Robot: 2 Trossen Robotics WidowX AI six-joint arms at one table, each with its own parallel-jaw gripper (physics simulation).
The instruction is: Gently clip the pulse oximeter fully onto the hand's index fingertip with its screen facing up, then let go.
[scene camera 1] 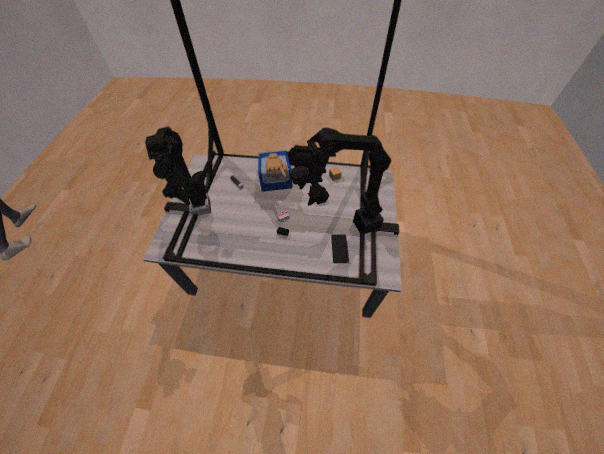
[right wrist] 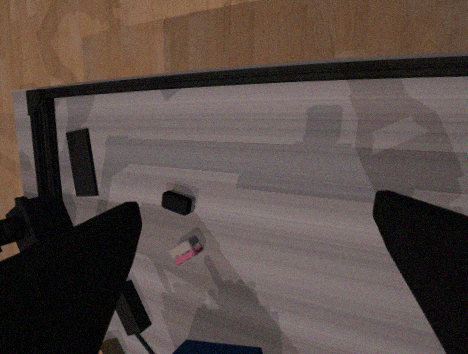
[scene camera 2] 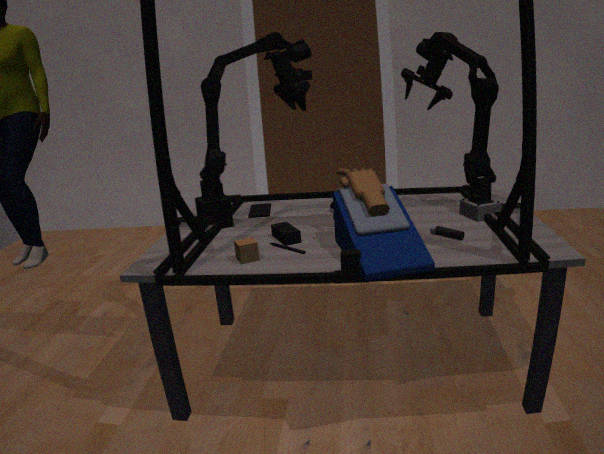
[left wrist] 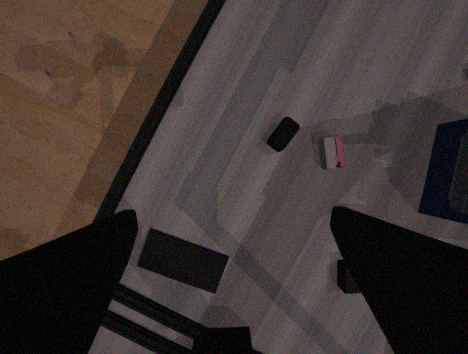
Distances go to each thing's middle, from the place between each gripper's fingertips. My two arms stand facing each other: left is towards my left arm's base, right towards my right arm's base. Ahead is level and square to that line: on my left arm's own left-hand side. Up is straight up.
The blue stand [scene camera 2: 384,255] lies 530 mm behind my right hand, 170 mm to the left of it and 310 mm below it.
I see my left gripper 450 mm past the blue stand, 240 mm to the left of it and 310 mm above it.
